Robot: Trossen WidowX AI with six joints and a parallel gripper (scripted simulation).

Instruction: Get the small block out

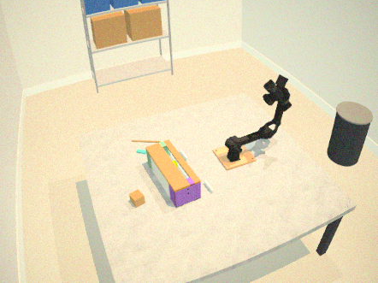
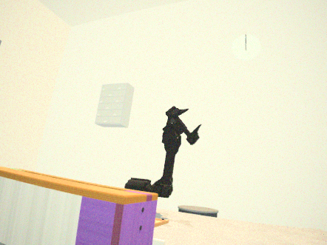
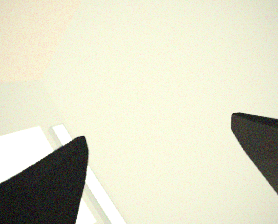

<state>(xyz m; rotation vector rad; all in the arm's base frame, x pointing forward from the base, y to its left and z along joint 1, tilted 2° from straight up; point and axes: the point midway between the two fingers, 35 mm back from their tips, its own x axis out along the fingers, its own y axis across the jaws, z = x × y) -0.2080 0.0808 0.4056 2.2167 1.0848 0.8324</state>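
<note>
The yellow block lies 560 mm ahead of my gripper tip, 340 mm below it and 90 mm to the right of it. From my gripper tip the other things lie so: thin orange stick: 640 mm ahead, 460 mm to the right, 420 mm below; then box: 540 mm ahead, 360 mm below, 70 mm to the right; then teal piece: 690 mm ahead, 420 mm below, 360 mm to the right.
</note>
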